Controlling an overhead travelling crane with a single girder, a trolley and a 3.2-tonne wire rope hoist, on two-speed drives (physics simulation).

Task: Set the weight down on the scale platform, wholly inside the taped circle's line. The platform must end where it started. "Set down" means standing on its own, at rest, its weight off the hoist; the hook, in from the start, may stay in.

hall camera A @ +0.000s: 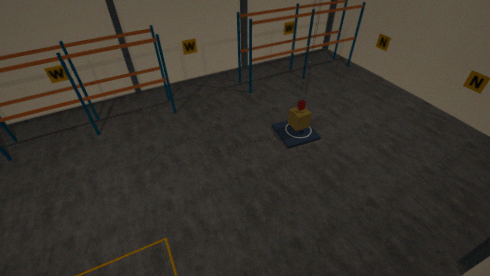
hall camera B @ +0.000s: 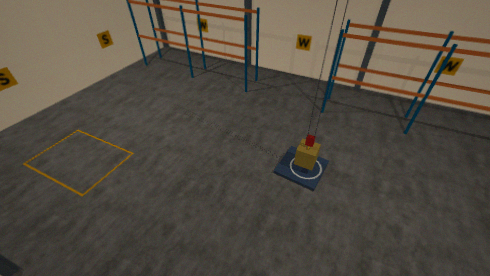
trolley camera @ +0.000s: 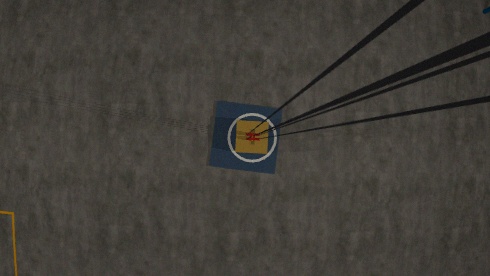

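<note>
The yellow box-shaped weight (hall camera A: 299,120) (hall camera B: 305,158) (trolley camera: 243,146) hangs upright and appears slightly above the blue scale platform (hall camera A: 281,131) (hall camera B: 282,168) (trolley camera: 221,159), with a dark patch below it. The white taped circle (hall camera A: 299,137) (hall camera B: 306,178) (trolley camera: 252,161) surrounds the weight in the trolley view, nearly centred, with narrow margins at the weight's corners. My gripper (hall camera A: 301,105) (hall camera B: 310,140) (trolley camera: 252,136), the hook under a red block, is directly over the weight and holds it by its top. The hook's tip is too small to make out.
Blue and orange racks (hall camera A: 250,55) (hall camera B: 246,55) stand along the W wall, well apart from the platform. A yellow floor outline (hall camera A: 125,254) (hall camera B: 105,174) (trolley camera: 14,245) lies away from the platform. Dark ropes (trolley camera: 350,55) cross the trolley view at the upper right.
</note>
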